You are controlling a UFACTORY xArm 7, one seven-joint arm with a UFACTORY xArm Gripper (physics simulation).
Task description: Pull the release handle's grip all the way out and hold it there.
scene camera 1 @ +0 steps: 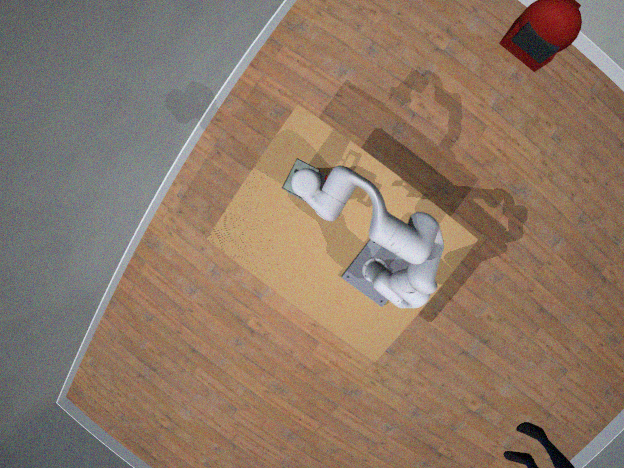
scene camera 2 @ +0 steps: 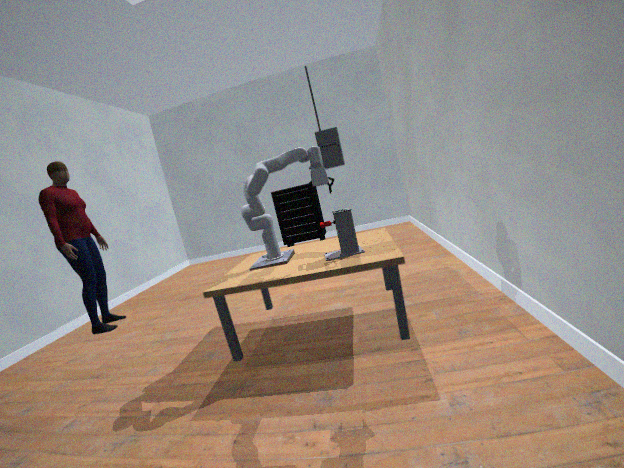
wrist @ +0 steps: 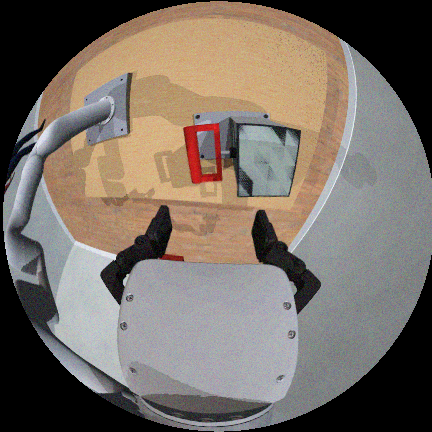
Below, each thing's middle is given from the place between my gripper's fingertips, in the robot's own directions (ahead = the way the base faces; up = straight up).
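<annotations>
So you can picture it, my gripper is 38 cm above the grey base plate (wrist: 222, 117), and it's 5 cm short of the plate and 1 cm to the right of it.
</annotations>
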